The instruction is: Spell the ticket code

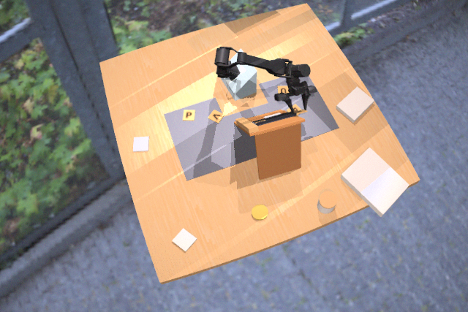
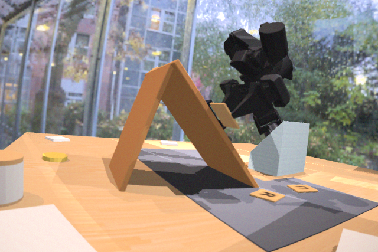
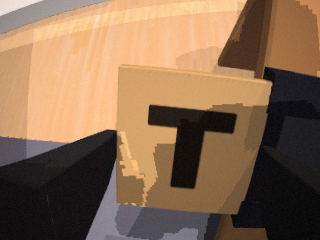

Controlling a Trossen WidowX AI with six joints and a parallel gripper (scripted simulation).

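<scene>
The white ticket is 9 cm to the right of my gripper tip, 8 cm below it and 7 cm behind it. The rest, counted from my gripper tip: t tile: right at my gripper tip; grey mat: 18 cm behind, 17 cm to the right, 17 cm below.
</scene>
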